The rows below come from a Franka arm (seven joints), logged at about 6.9 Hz.
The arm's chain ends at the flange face. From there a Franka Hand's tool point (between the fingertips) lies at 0.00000 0.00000 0.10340 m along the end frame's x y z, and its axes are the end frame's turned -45 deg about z.
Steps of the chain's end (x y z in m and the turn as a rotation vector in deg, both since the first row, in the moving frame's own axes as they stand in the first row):
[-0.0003 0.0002 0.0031 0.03 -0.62 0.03]
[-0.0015 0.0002 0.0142 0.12 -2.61 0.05]
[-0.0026 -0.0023 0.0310 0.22 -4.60 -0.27]
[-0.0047 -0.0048 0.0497 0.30 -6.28 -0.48]
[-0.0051 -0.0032 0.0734 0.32 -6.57 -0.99]
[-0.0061 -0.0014 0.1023 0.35 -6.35 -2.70]
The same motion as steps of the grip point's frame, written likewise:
[-0.0011 -0.0009 0.0031 0.46 -0.42 0.03]
[-0.0044 -0.0044 0.0141 1.93 -1.76 0.05]
[-0.0058 -0.0096 0.0307 3.41 -3.10 -0.27]
[-0.0076 -0.0151 0.0491 4.65 -4.23 -0.48]
[-0.0094 -0.0146 0.0727 4.87 -4.42 -0.99]
[-0.0112 -0.0137 0.1017 4.74 -4.24 -2.70]

